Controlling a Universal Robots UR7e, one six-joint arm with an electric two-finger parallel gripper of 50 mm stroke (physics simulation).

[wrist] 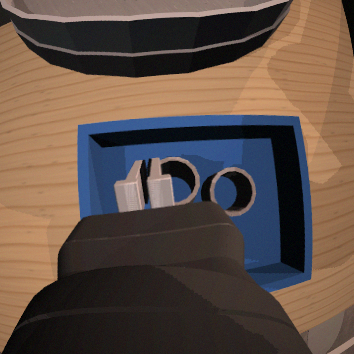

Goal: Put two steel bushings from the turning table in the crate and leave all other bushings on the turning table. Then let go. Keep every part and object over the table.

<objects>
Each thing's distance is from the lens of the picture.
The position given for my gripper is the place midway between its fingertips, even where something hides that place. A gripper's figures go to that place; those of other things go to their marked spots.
my gripper [148, 173]: 0.17 m
blue crate [277, 228]: 0.24 m
</objects>
